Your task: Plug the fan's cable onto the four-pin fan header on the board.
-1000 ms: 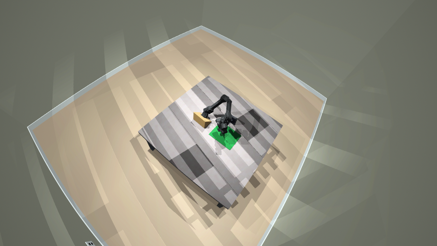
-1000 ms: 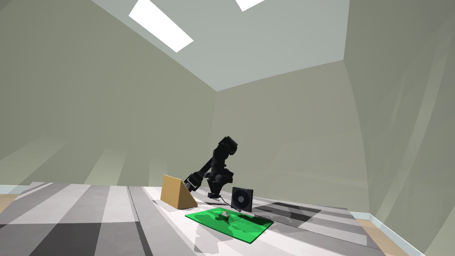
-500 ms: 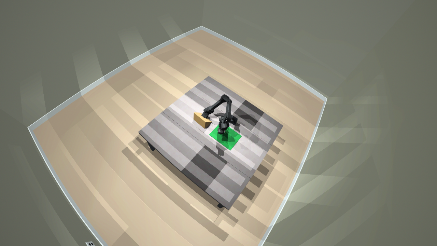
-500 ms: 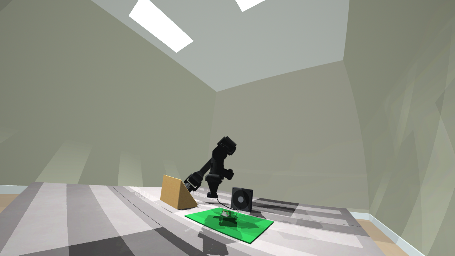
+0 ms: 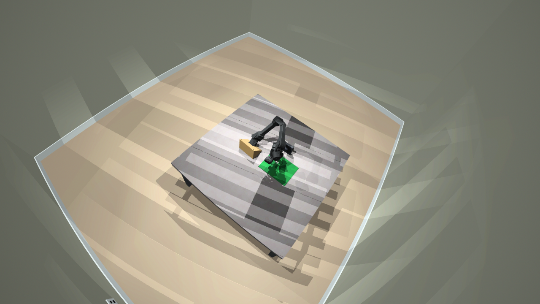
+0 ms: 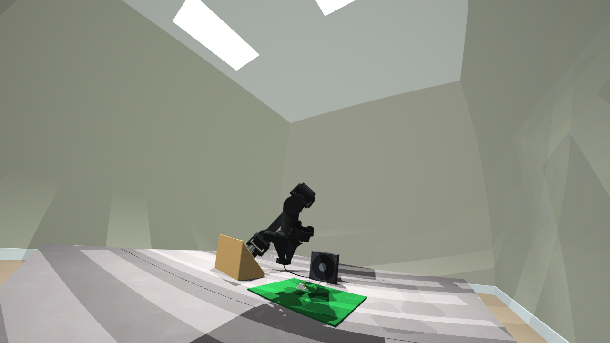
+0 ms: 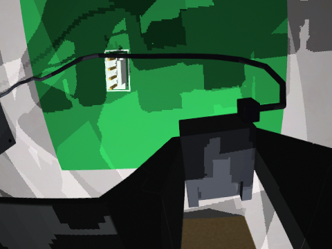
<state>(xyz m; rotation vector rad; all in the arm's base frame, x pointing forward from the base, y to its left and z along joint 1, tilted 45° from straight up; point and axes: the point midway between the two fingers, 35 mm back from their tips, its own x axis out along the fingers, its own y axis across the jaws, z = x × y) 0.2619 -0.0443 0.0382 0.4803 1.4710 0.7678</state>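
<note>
My gripper tip is now 11 cm above the green board, 8 cm short of it and 4 cm to the right of it. Round my gripper tip: black fan plug (1 cm behind); black fan (22 cm to the left, 4 cm below).
</note>
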